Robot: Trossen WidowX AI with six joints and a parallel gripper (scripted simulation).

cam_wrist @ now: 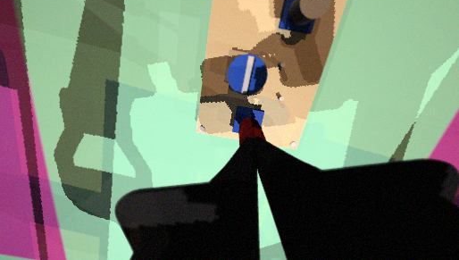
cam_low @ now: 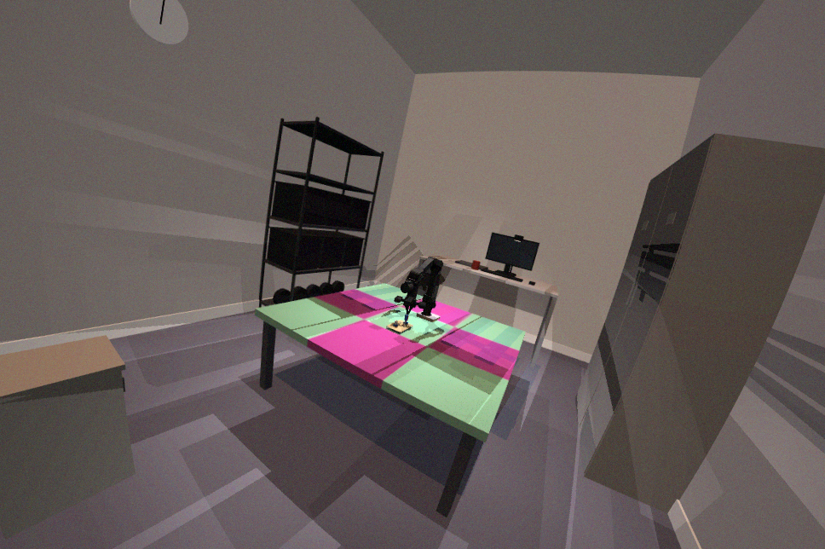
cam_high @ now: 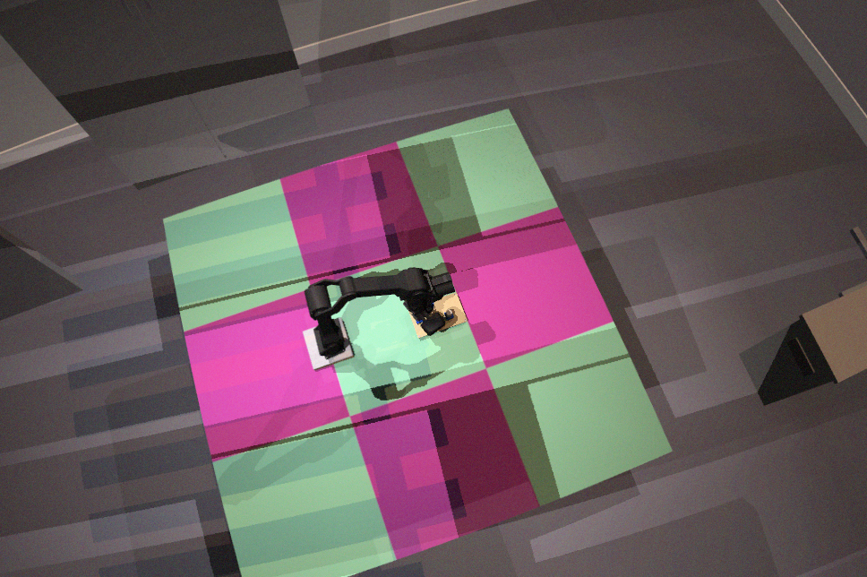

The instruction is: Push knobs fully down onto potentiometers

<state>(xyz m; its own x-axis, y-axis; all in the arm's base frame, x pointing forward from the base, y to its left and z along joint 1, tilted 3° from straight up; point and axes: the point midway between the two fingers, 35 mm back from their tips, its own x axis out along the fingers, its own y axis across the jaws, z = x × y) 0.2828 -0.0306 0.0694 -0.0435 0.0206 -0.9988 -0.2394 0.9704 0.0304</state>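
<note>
My gripper tip is now 10 mm above the red knob. Also, from my gripper tip: dark blue knob 40 mm ahead, 10 mm to the left, 10 mm above.
</note>
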